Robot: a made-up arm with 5 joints.
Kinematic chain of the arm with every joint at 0, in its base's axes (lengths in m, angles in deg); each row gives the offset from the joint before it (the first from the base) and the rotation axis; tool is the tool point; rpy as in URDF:
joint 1: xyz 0 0 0.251 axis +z
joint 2: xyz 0 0 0 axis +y
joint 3: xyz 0.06 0 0.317 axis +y
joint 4: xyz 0.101 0 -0.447 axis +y
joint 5: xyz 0.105 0 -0.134 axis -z
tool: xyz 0 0 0 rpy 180 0 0
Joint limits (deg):
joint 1: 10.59..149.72
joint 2: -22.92..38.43
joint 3: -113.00..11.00
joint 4: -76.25..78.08
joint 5: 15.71..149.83
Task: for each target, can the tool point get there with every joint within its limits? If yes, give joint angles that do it. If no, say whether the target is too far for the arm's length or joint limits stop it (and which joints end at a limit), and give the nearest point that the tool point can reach.
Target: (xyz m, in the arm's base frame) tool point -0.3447 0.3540 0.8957
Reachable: yes | joints 134.23 2.44 -100.21 -47.04 122.60
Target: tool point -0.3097 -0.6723 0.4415
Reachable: no: joint limits stop it (at a limit: joint 2, joint 3, joint 4) | nearest point -0.0837 -0.1817 0.0929 | short by 0.643 m
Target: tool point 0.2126 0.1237 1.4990
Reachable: no: too far | nearest point 0.1675 0.0975 1.1263 | short by 0.376 m
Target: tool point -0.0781 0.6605 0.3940
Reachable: yes | joints 96.74 0.19 -61.29 24.91 122.69
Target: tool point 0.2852 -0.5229 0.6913
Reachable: no: joint limits stop it (at a limit: joint 1, joint 2, joint 4) | nearest point 0.3344 0.0625 0.7685 | short by 0.593 m
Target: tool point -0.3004 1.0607 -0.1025
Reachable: no: too far | nearest point -0.2096 0.7400 0.1167 | short by 0.399 m
